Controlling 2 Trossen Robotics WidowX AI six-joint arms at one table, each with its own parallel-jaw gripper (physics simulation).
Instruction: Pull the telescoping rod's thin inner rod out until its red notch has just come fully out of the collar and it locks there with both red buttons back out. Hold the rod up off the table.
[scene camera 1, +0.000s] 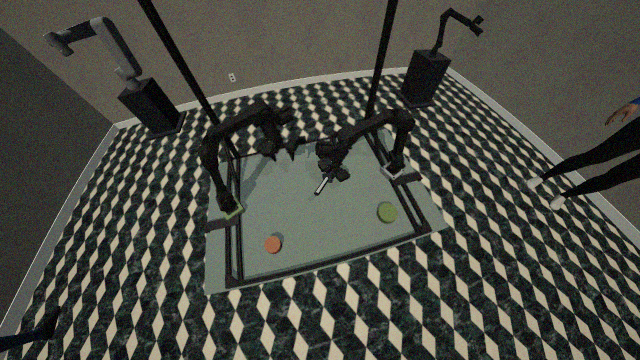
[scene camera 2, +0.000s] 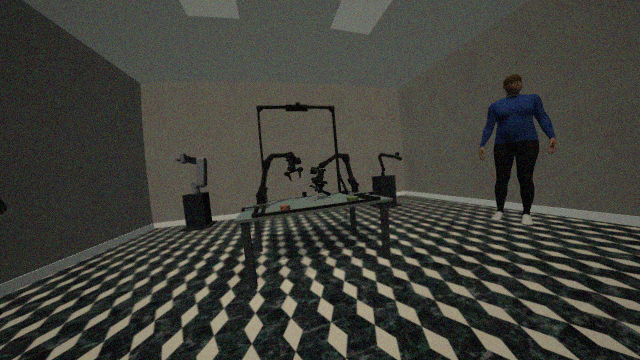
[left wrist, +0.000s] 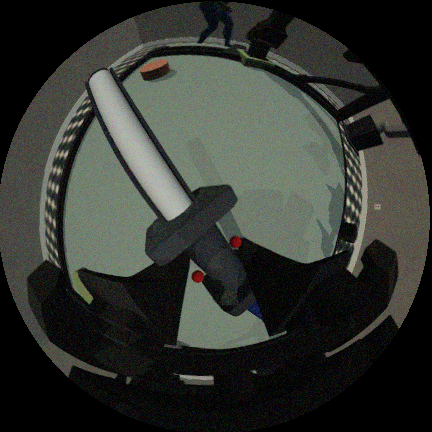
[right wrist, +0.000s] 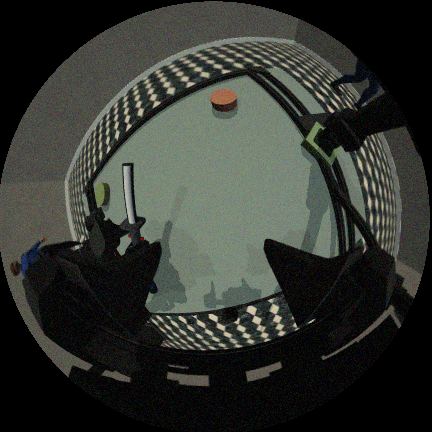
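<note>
The telescoping rod (scene camera 1: 321, 186) (left wrist: 145, 155) (right wrist: 129, 192) is held up off the table, tilted. Its white length with dark side edges runs out of a dark flanged collar (left wrist: 192, 224). Two red buttons (left wrist: 235, 242) stand out on either side of the dark part behind the flange. A bit of blue (left wrist: 255, 309) shows behind the fingers. No red notch shows. My left gripper (left wrist: 213, 244) (scene camera 1: 334, 175) is shut on the rod's dark part behind the flange. My right gripper (right wrist: 212, 246) (scene camera 1: 283, 155) is open and empty, above the table's back part, to the left of the rod in scene camera 1.
An orange disc (scene camera 1: 272, 244) (left wrist: 155, 69) (right wrist: 223, 100) lies at the table's front left in scene camera 1, and a green disc (scene camera 1: 387, 212) (right wrist: 102, 194) at the front right. Dark frame rails (scene camera 1: 332, 257) edge the table. A person (scene camera 2: 515, 120) stands to the right.
</note>
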